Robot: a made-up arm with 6 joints.
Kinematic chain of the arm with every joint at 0, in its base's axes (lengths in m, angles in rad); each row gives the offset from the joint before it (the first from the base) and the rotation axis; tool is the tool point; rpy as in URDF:
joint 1: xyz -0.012 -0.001 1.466 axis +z
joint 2: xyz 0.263 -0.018 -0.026 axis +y
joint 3: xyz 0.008 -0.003 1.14 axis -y
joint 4: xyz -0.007 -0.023 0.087 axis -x
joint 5: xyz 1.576 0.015 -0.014 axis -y
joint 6: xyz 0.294 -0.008 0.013 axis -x
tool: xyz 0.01 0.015 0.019 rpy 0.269 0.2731 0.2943
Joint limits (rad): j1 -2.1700..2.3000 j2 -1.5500..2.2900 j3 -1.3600..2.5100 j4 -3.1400..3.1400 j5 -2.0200..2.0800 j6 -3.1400..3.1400
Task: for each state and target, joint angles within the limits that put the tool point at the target. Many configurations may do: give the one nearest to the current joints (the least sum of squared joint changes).
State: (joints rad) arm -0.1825 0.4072 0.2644 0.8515 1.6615 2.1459
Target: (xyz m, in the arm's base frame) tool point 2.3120 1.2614 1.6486
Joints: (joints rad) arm 0.4271 0.8390 0.3309 0.8694 1.5155 2.1479
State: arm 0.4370 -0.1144 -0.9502 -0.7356 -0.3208 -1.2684
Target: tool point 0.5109 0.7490 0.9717
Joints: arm 0.8966 -0.2960 -1.2928 -0.7713 -0.5900 -1.2775
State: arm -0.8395 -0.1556 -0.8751 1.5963 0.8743 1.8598
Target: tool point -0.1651 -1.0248 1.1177
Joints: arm -1.8658 -0.3028 -1.2390 1.6876 0.7983 1.8561
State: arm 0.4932 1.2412 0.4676 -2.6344 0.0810 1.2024
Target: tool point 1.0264 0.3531 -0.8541
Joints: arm 0.4035 1.9553 0.2223 -2.6383 0.1061 1.2003
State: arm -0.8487 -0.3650 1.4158 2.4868 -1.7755 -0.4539
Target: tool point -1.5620 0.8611 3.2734
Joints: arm -0.6490 -0.7112 1.5761 2.4813 -1.6922 -0.4548
